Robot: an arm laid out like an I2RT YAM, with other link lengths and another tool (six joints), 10 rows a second.
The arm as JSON. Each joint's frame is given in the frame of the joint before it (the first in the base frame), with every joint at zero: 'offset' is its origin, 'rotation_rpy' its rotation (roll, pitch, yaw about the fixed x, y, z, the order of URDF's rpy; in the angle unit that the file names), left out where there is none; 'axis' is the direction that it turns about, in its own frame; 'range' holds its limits. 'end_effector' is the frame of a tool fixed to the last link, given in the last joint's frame.
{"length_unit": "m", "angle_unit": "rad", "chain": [
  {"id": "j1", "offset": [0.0, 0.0, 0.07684], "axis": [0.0, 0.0, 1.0], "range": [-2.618, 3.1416]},
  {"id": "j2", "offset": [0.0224, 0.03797, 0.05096], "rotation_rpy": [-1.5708, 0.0, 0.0], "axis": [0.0, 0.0, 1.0], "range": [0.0, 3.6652]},
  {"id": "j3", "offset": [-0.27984, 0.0, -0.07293], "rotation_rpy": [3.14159, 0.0, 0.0], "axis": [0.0, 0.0, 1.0], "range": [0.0, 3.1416]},
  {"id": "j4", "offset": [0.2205, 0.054, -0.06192], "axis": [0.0, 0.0, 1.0], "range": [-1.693, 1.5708]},
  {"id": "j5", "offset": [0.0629, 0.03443, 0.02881], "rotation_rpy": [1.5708, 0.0, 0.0], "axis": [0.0, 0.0, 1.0], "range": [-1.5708, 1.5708]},
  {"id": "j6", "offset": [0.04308, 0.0, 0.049], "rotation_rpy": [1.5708, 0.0, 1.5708], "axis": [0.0, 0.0, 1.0], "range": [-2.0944, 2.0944]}
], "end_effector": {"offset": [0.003, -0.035, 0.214], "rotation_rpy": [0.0, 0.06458, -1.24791]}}
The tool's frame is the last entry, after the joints.
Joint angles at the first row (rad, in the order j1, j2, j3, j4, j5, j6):
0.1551 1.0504 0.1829 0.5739 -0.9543 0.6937
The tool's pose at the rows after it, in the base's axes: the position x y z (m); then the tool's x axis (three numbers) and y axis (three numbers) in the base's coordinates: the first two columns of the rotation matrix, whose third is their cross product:
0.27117, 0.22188, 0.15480, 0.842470, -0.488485, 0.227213, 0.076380, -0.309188, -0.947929
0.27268, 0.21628, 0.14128, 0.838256, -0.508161, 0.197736, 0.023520, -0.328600, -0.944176
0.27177, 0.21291, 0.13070, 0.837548, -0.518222, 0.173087, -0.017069, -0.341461, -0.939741
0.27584, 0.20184, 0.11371, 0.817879, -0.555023, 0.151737, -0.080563, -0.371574, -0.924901
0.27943, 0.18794, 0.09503, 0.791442, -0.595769, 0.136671, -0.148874, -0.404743, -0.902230
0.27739, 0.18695, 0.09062, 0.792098, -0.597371, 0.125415, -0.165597, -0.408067, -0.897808
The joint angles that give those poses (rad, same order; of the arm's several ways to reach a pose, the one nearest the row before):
0.1550 1.0504 0.1829 0.4923 -0.8662 0.7360
0.1550 1.0504 0.1829 0.4438 -0.8356 0.7364
0.1555 1.0504 0.1829 0.4042 -0.8185 0.7361
0.1554 1.0504 0.1829 0.3511 -0.7605 0.7364
0.1554 1.0504 0.1829 0.2951 -0.6922 0.7364
0.1554 1.0504 0.1829 0.2775 -0.6892 0.7368

